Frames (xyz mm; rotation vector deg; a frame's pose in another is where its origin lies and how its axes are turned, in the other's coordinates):
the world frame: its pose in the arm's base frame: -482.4 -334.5 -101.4 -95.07 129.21 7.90
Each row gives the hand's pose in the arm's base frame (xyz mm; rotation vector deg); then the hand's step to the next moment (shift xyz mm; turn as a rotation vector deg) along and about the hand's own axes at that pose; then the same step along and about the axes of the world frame.
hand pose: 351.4 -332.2 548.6 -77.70 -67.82 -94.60
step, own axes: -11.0 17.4 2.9 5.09 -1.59 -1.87
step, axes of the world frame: 0.6 -18.6 9.3 0.28 2.19 -5.20
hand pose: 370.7 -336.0 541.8 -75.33 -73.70 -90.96
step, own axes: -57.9 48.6 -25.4 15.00 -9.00 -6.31
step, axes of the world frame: 38.3 -57.1 40.4 1.94 10.68 -15.10
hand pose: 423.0 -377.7 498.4 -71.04 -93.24 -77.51
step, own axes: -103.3 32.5 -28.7 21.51 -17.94 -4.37
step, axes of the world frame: 56.8 -65.3 71.1 0.75 21.22 -18.78
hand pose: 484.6 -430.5 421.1 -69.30 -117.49 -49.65
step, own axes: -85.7 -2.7 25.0 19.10 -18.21 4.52
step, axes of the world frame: 41.6 -24.8 75.0 -1.78 24.54 -10.56
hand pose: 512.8 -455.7 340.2 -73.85 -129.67 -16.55
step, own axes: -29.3 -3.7 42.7 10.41 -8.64 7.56
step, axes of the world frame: 23.0 9.1 45.7 -1.97 15.34 -0.98
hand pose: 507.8 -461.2 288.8 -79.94 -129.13 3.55
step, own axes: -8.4 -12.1 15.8 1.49 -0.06 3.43
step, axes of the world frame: 16.8 11.5 7.3 -0.46 2.83 2.40
